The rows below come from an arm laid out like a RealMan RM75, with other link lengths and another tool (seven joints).
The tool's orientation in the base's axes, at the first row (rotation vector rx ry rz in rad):
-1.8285, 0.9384, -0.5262
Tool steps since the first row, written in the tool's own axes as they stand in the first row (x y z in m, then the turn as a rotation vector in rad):
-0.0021, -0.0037, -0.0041, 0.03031, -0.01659, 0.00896
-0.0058, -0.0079, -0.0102, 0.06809, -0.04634, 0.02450
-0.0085, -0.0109, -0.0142, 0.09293, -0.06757, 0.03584
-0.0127, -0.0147, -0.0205, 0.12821, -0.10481, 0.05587
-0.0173, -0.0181, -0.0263, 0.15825, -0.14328, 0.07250
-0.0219, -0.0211, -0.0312, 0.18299, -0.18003, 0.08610
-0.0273, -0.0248, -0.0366, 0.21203, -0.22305, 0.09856
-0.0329, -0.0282, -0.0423, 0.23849, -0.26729, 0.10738
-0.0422, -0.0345, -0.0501, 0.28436, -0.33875, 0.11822
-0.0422, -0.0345, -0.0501, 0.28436, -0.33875, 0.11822
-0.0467, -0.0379, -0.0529, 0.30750, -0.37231, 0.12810
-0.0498, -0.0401, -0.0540, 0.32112, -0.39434, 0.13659
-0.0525, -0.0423, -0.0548, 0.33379, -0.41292, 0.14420
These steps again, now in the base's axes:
-0.0028, 0.0002, 0.0052, 0.03086, -0.01519, 0.00955
-0.0078, 0.0006, 0.0118, 0.07575, -0.02959, 0.02776
-0.0111, 0.0011, 0.0164, 0.10666, -0.03805, 0.04076
-0.0167, 0.0017, 0.0227, 0.15595, -0.04625, 0.06392
-0.0223, 0.0029, 0.0285, 0.20012, -0.05194, 0.08991
-0.0274, 0.0044, 0.0335, 0.23829, -0.05554, 0.11594
-0.0332, 0.0064, 0.0395, 0.28060, -0.06178, 0.14788
-0.0393, 0.0084, 0.0453, 0.31923, -0.06777, 0.18262
-0.0481, 0.0128, 0.0548, 0.38115, -0.08186, 0.24003
-0.0481, 0.0128, 0.0548, 0.38115, -0.08186, 0.24003
-0.0516, 0.0155, 0.0593, 0.41456, -0.08702, 0.26486
-0.0534, 0.0178, 0.0619, 0.43694, -0.08803, 0.28037
-0.0548, 0.0200, 0.0644, 0.45686, -0.08956, 0.29321

